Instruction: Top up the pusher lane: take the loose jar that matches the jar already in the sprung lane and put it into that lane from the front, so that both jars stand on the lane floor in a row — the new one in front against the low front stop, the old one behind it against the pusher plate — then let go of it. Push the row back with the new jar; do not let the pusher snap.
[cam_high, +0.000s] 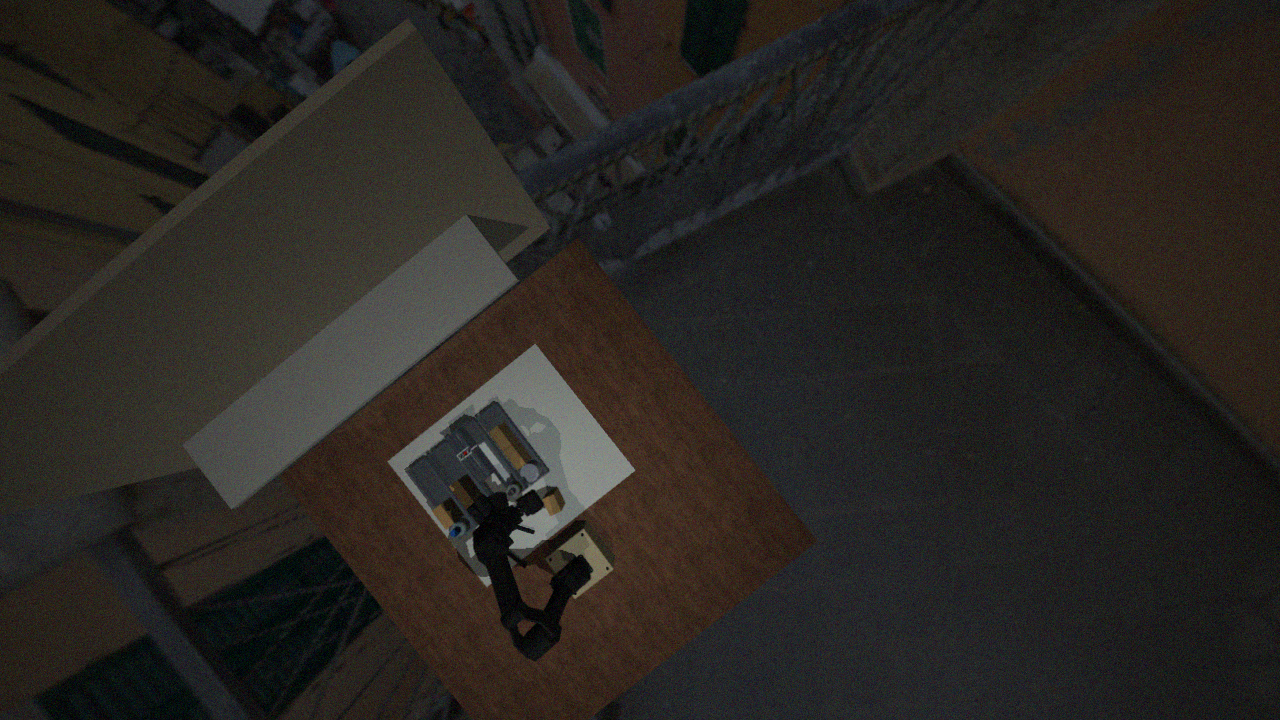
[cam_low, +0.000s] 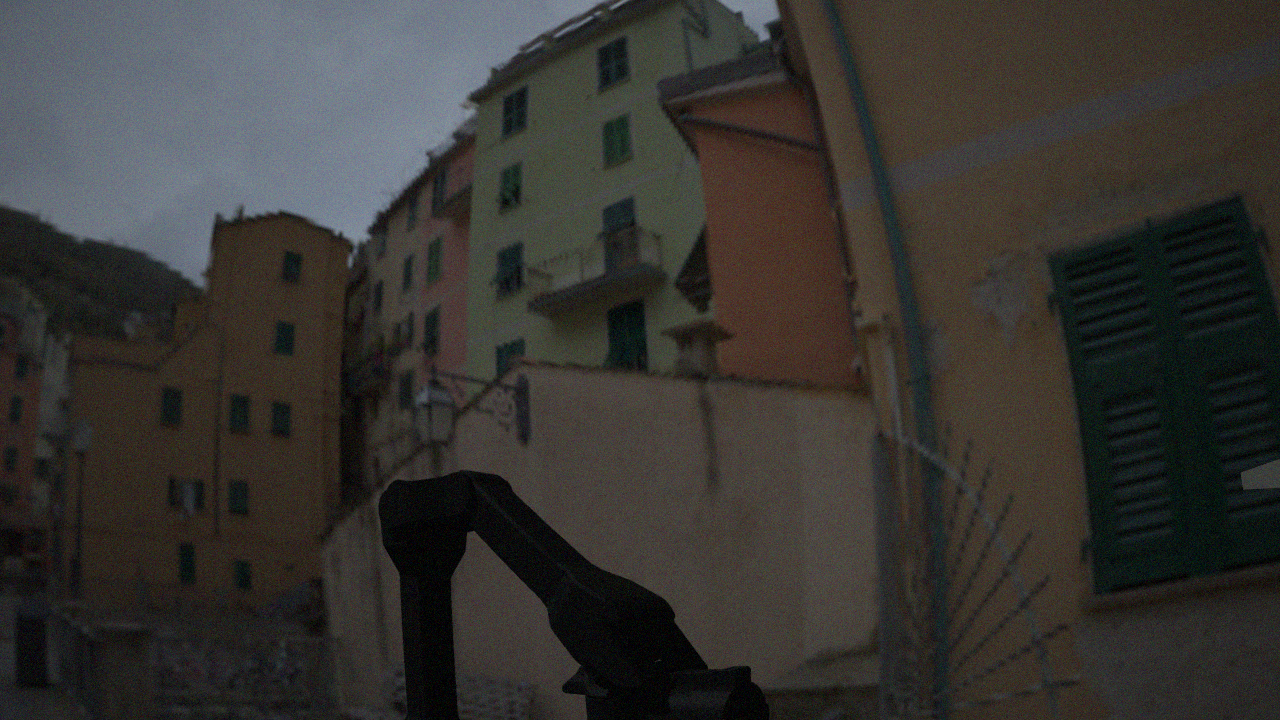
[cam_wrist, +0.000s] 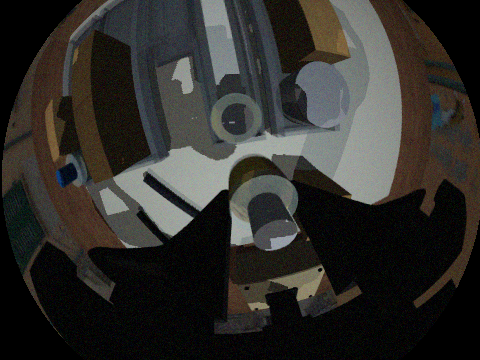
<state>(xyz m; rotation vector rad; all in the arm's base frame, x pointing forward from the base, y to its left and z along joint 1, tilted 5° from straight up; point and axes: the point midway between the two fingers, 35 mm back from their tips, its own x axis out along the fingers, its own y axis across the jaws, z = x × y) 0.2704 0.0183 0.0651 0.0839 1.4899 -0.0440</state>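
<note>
Now: the grey cylinder 6 cm ahead of my gripper tip, 7 cm to the right of it and 5 cm below it. Round my gripper tip: pusher plate 16 cm ahead, 3 cm to the left, 3 cm below; then tan box 6 cm behind, 7 cm to the right, 5 cm below; then grey rack 20 cm ahead, 3 cm to the left, 6 cm below.
</note>
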